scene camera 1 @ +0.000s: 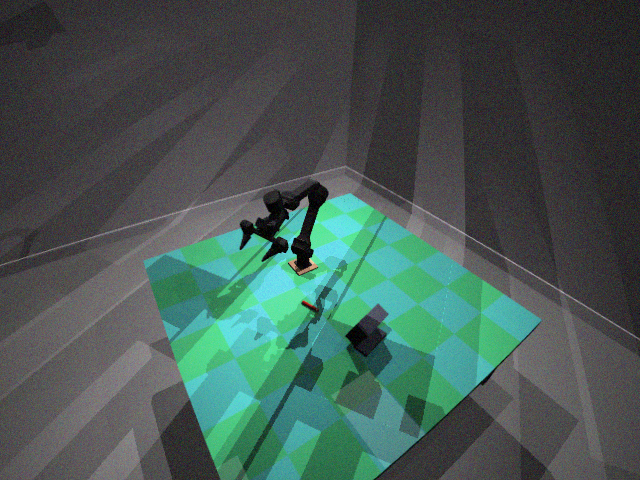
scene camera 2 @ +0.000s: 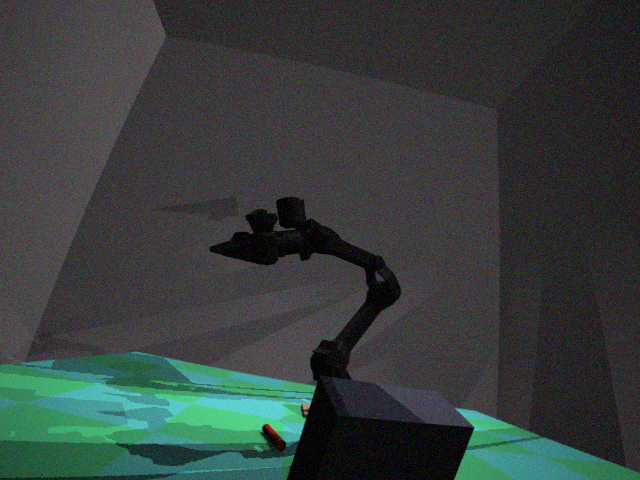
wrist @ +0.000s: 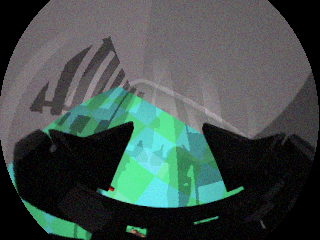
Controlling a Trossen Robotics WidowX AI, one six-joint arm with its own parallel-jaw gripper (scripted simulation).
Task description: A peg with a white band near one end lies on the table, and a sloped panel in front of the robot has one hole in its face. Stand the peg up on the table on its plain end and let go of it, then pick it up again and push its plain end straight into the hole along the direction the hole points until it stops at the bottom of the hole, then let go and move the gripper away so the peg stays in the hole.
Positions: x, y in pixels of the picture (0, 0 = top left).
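My gripper: visible in scene camera 1. Gripper also in scene camera 2 (215, 250). Gripper in the wrist view too. Same spot on the gripper: (wrist: 242, 161) and (scene camera 1: 248, 234).
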